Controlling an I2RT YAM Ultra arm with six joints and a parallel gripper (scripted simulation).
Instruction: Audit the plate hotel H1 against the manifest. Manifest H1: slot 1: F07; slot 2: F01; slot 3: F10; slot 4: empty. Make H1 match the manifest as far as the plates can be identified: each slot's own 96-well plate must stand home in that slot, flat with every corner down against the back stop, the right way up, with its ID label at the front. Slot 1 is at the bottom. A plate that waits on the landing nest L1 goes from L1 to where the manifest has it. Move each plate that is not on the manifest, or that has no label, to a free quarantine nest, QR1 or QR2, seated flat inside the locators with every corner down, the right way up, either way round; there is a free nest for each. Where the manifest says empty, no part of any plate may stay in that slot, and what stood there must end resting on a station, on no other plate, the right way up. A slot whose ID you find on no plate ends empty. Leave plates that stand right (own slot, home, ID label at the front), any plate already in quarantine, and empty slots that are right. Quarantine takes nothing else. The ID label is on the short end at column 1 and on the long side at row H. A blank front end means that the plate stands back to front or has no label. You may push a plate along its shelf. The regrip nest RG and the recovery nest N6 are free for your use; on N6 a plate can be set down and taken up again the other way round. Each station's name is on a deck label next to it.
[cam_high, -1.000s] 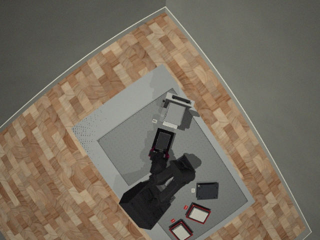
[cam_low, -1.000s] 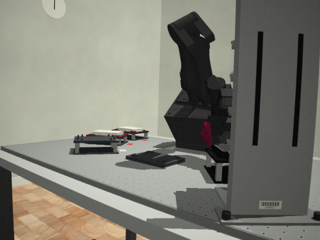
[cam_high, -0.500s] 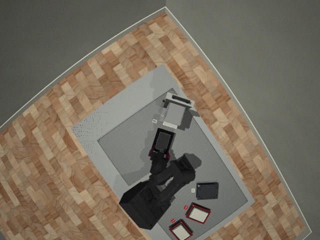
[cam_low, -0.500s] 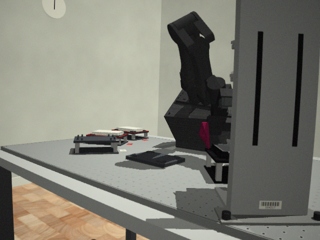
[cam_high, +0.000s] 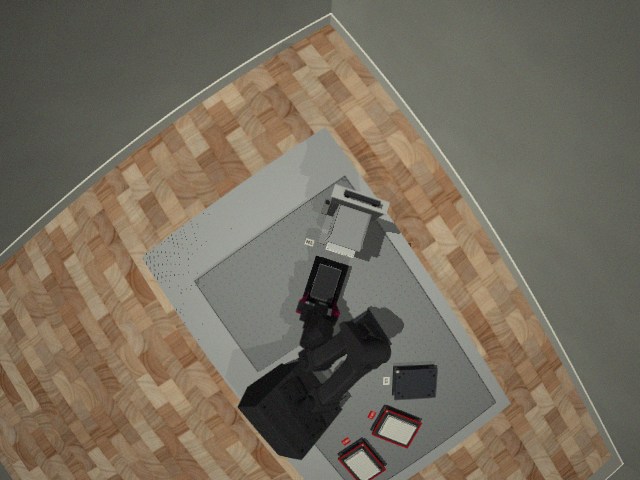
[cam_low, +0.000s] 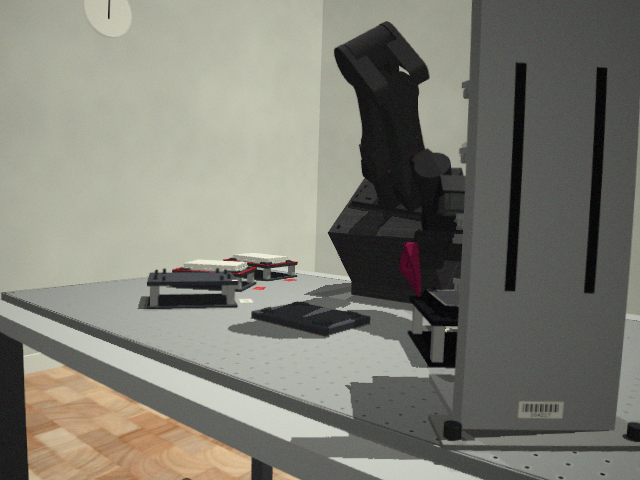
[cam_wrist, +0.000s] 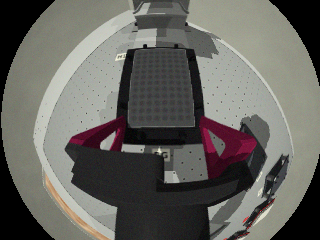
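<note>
Right now the dark 96-well plate is 40 mm ahead of my hand, 40 mm to the left of it and 10 mm below it. Also, from my hand: N6 deck label: 110 mm ahead, 310 mm to the right, 70 mm below; H1 deck label: 40 mm ahead, 200 mm to the left, 70 mm below; grey hotel back wall: 200 mm ahead, 230 mm to the left, 130 mm above.
</note>
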